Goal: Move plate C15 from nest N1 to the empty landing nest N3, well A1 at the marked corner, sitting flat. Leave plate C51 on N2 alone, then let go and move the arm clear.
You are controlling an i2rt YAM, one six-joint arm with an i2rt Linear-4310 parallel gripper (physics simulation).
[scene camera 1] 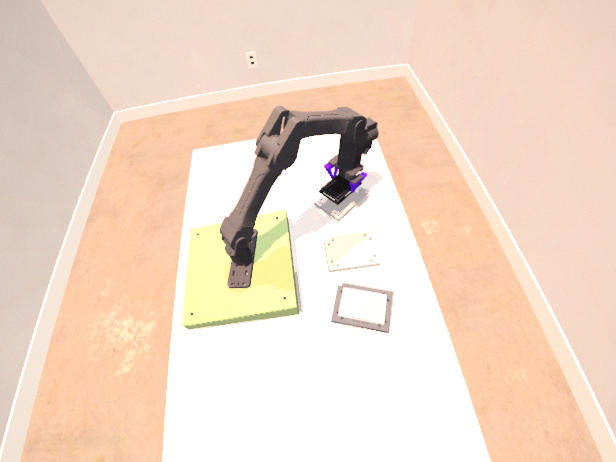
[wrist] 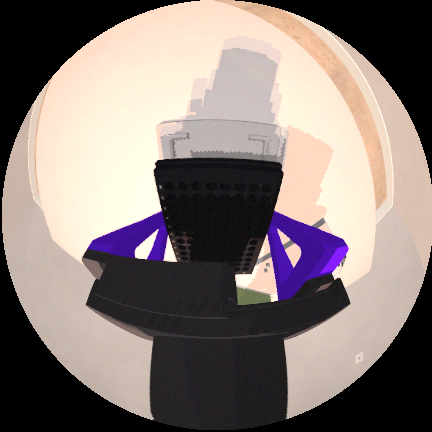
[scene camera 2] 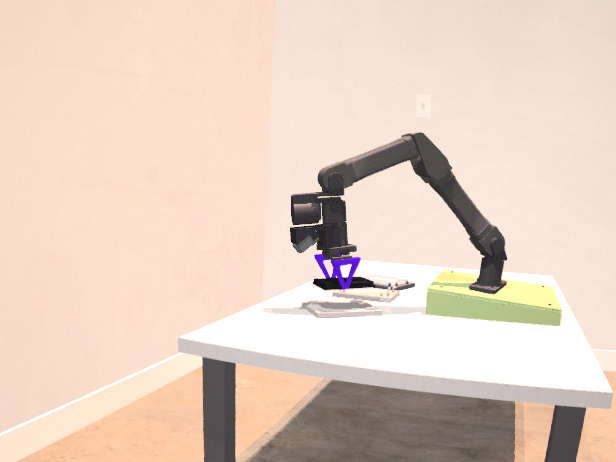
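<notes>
My gripper has purple fingers, shut on the long sides of a black well plate, taken as C15. It holds the plate roughly level, a little above and apart from a pale grey nest, taken as N1. A cream nest with small corner posts lies in the middle of the row. A dark grey nest with a white rectangle inside it lies at the other end. Plate labels and the well A1 mark are not readable.
The arm stands on a yellow-green base block beside the row of nests. All stand on a white table. The arm's shadow falls across the table near the pale grey nest.
</notes>
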